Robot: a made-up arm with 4 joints.
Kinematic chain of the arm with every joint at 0, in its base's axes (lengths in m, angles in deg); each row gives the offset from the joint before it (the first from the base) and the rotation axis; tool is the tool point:
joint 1: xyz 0 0 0.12 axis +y
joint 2: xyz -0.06 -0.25 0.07 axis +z
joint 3: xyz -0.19 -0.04 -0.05 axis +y
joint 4: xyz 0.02 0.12 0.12 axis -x
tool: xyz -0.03 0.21 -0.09
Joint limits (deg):
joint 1: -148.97..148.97
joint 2: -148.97..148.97
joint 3: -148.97..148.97
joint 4: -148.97..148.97
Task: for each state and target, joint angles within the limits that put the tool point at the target. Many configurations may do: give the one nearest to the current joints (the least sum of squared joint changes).
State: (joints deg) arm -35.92 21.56 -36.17 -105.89
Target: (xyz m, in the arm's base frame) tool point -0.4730 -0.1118 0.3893
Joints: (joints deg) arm -2.03 0.72 -36.80 -97.13
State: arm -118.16 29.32 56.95 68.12
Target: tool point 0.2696 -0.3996 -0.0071
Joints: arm -146.57 41.17 48.40 76.35
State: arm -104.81 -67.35 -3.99 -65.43
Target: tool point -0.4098 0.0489 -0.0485
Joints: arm -66.51 -26.93 -29.57 -95.43
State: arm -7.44 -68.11 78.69 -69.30
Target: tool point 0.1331 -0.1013 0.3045
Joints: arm -11.50 -53.54 59.17 -56.43
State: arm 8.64 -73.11 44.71 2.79
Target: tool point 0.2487 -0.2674 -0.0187
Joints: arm 42.62 -120.30 47.01 -7.25
